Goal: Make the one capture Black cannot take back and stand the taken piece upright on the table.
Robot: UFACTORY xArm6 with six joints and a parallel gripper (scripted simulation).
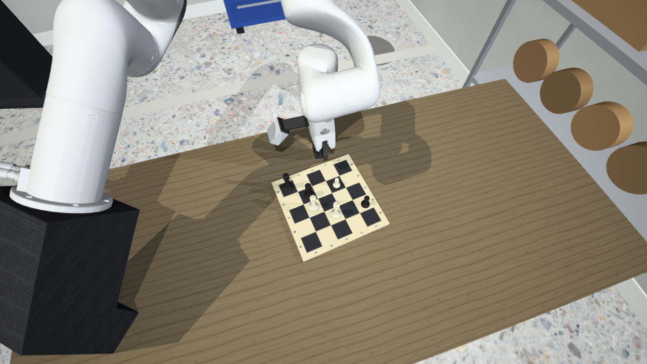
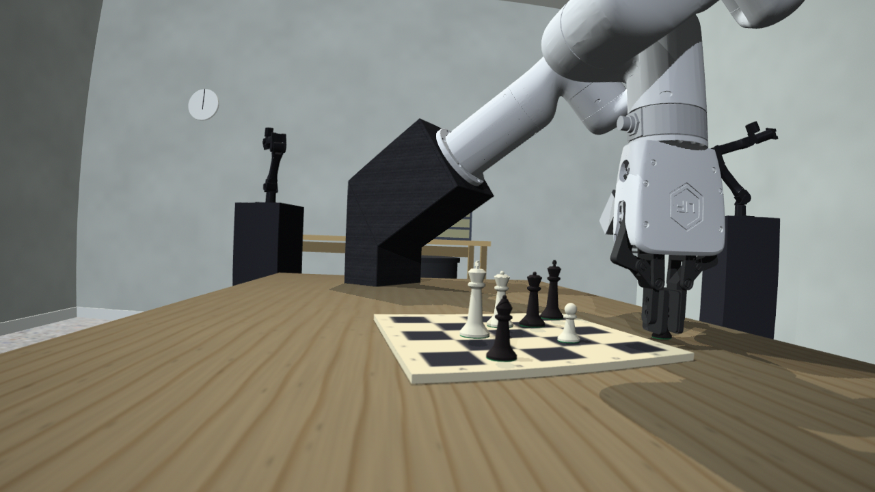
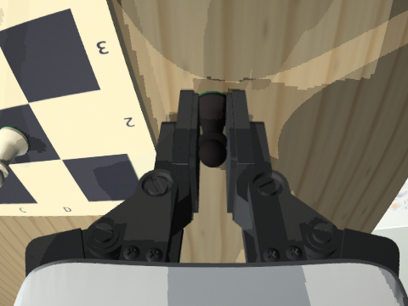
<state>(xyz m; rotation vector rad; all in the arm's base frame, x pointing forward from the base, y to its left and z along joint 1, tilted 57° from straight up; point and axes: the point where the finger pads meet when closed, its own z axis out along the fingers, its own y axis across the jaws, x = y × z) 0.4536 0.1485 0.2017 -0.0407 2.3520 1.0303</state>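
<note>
Right now the black pawn is 1 cm below my hand. The rest, counted from my hand: black queen: 12 cm to the right, 3 cm behind; then black king: 10 cm to the right, 8 cm behind, 1 cm above; then white pawn: 9 cm to the right, 4 cm ahead, 1 cm below.
</note>
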